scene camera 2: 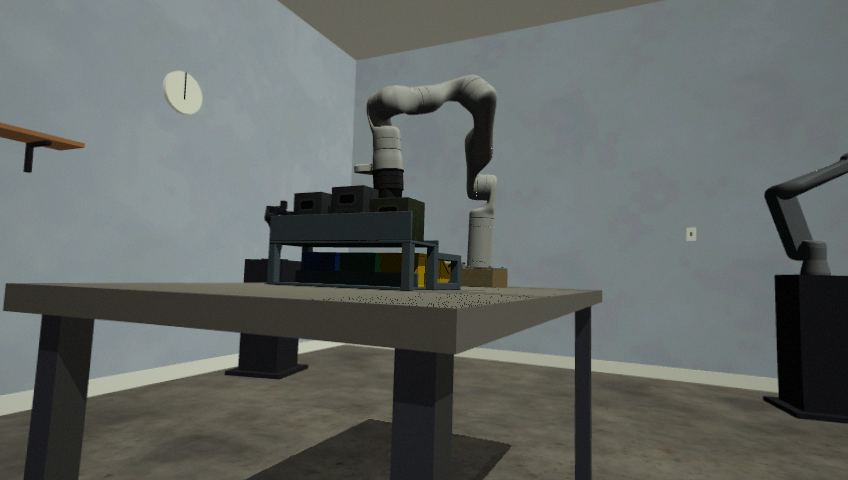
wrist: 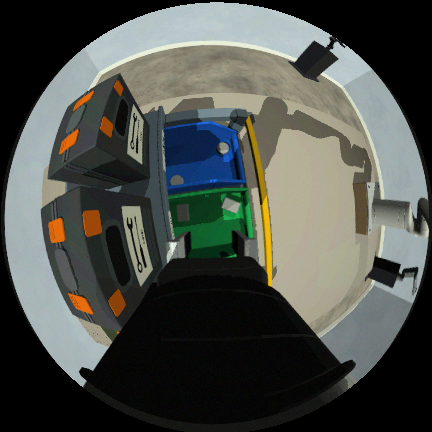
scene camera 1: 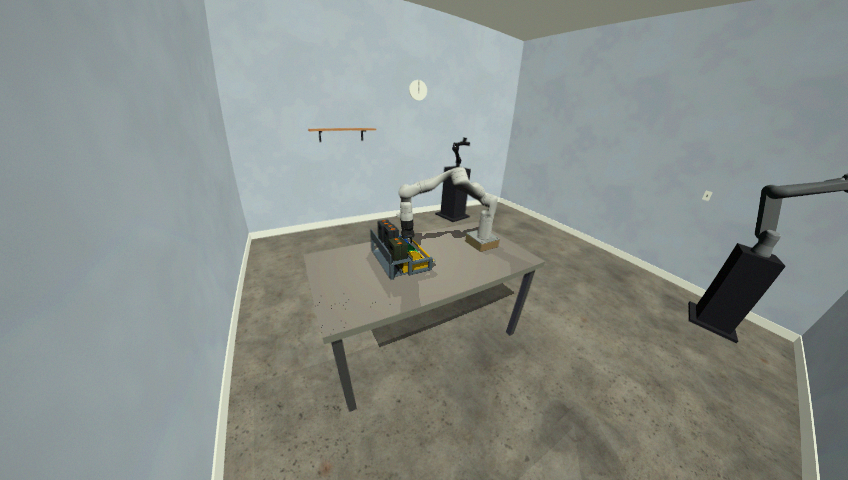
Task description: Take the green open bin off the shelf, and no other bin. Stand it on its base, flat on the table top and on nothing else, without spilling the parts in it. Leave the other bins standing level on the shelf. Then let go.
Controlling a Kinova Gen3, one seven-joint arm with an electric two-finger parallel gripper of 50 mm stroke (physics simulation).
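Where they show: gripper, fingertip midpoint: (wrist: 210, 239); arm's base, link origin: (scene camera 2: 479, 266) (wrist: 374, 210) (scene camera 1: 483, 236).
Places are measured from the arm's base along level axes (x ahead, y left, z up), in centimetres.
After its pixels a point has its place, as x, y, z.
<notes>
The green open bin (wrist: 205, 222) @(57.3, -18.7, -6.2) (scene camera 2: 358, 262) @(66.3, -20.5, -1.3) stands on the lower level of the blue-grey shelf (scene camera 1: 382, 261) @(72.8, -23.3, -6.5) (scene camera 2: 340, 228) @(75.2, -21.5, 5.8), with small grey parts inside. The blue bin (wrist: 197, 152) @(53.9, -31.9, -6.2) (scene camera 2: 320, 261) @(64.0, -31.2, -1.2) is beside it on one side, and the yellow bin (scene camera 1: 414, 255) @(56.1, -11.8, -2.3) (scene camera 2: 397, 262) @(68.6, -10.3, -1.1) on the other. My gripper (wrist: 210, 239) @(57.5, -17.6, 3.8) is open and empty, pointing down over the green bin. In the wrist view one finger is towards the shelf's upper deck and the other overlaps the bin's front wall. The fingertips are hidden in scene camera 2, and their exact height is unclear.
Dark cases with orange latches (wrist: 100, 250) @(63.6, -21.8, 14.9) (wrist: 100, 135) @(61.7, -28.6, 14.7) (scene camera 2: 352, 198) @(70.5, -20.9, 13.2) stand on the upper deck, close beside the gripper. A yellow rail (wrist: 260, 195) @(47.6, -20.0, -0.7) runs along the front of the bins. The shelf stands on the table (scene camera 1: 357, 297) @(101.9, -1.9, -7.0). The arm's base block (scene camera 1: 482, 240) @(5.2, 3.2, -0.1) is on the same table.
</notes>
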